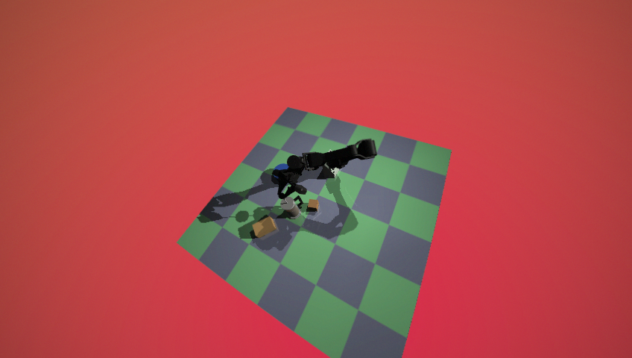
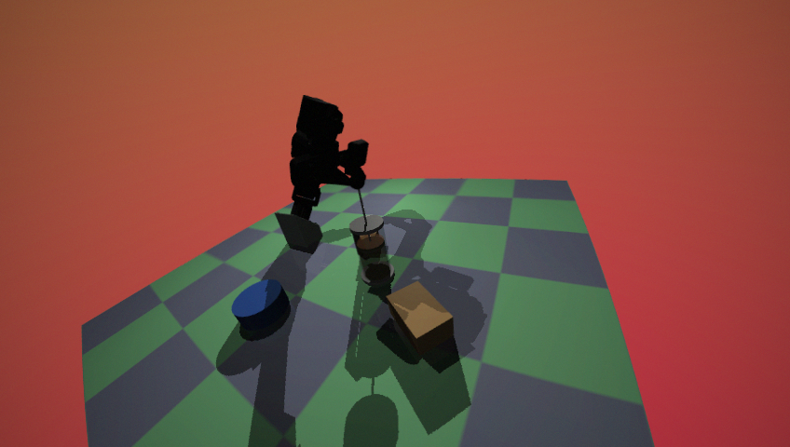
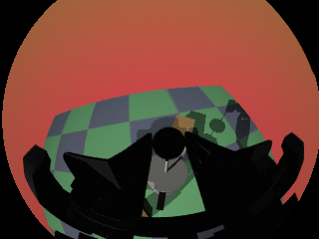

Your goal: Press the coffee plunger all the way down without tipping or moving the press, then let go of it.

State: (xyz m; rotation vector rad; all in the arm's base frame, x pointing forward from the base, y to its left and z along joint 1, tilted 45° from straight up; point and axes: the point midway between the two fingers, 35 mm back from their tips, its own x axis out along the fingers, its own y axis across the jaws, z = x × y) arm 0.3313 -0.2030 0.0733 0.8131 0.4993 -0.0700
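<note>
Now: gripper tip 120 mm above the coffee press, 30 mm past it and 10 mm to the right of it.
</note>
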